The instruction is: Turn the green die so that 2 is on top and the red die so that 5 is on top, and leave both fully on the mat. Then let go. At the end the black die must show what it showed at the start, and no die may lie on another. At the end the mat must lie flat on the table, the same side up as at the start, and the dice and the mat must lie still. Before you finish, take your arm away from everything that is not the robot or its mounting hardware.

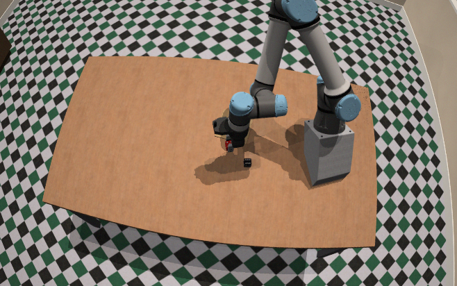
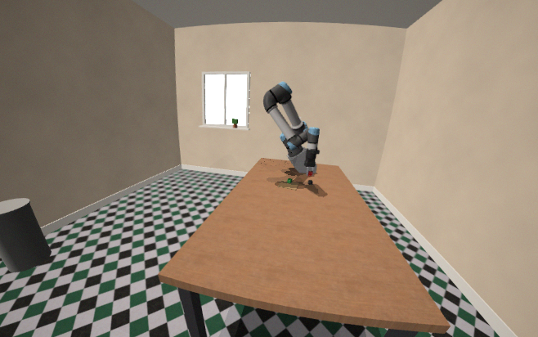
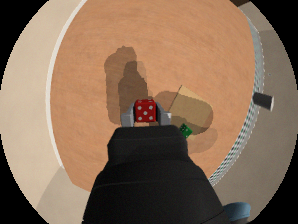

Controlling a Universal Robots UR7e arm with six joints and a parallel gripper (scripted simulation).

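My gripper is now 4 cm past the tan mat, 14 cm to the left of it and 12 cm above it. From my hand the other things lie so: green die 8 cm behind, 13 cm to the right, 10 cm below; black die 8 cm behind, 4 cm to the left, 10 cm below; red die right at my hand.
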